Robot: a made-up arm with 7 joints. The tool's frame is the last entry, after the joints.
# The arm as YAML. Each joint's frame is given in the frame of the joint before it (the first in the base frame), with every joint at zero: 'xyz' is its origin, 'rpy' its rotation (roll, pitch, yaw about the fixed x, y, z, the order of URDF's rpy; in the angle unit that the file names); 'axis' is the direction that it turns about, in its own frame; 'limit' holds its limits. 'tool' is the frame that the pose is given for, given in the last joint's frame.
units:
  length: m
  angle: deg
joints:
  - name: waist
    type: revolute
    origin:
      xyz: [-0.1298, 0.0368, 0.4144]
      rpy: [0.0, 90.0, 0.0]
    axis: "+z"
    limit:
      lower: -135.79
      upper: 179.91
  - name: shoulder
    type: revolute
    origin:
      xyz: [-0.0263, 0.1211, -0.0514]
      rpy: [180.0, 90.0, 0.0]
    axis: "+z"
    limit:
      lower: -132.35
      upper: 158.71
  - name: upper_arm
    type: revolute
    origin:
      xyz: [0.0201, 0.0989, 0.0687]
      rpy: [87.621, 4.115, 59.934]
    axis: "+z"
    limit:
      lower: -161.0
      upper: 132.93
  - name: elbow
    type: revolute
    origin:
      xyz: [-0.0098, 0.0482, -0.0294]
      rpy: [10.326, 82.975, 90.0]
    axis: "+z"
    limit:
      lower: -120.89
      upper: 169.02
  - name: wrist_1
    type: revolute
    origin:
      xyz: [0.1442, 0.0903, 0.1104]
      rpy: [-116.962, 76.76, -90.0]
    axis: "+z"
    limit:
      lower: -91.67
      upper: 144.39
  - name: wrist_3
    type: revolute
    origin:
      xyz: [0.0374, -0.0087, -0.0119]
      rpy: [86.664, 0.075, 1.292]
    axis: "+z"
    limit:
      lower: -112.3
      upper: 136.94
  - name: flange
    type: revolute
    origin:
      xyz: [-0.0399, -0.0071, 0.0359]
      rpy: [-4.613, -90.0, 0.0]
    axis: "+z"
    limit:
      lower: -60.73
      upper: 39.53
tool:
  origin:
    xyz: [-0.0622, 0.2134, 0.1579]
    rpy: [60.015, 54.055, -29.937]
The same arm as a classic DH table. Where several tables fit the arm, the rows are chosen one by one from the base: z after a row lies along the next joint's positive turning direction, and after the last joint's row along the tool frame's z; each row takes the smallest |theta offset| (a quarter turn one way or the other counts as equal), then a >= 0, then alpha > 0; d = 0 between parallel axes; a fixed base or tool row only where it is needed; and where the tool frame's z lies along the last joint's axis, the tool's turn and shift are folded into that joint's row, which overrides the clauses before.
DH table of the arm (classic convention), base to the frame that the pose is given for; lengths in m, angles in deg. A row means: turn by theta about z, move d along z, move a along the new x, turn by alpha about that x. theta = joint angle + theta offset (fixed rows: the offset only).
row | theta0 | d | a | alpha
base (fixed) | 90 | 0.4144 | 0.0368 | 90
waist | 0 | -0.1812 | 0.1211 | -90
shoulder | -29.9 | 0.0963 | -0.0958 | -87.63
upper_arm | -14.52 | -0.0668 | 0.0183 | 83.09
elbow | 27.61 | 0.174 | 0.0169 | 95.96
wrist_1 | 79.45 | 0.1578 | -0.0372 | -86.66
wrist_3 | 85.31 | 0.0455 | 0.0103 | 90
flange | 85.1 | 0.2607 | -0.0802 | 72.94
tool (fixed) | -57.87 | -0.2169 | 0 | 0
Joint limits (deg, base to tool): -135.79..179.91 -132.35..158.71 -161..132.93 -120.89..169.02 -91.67..144.39 -112.3..136.94 -60.73..39.53

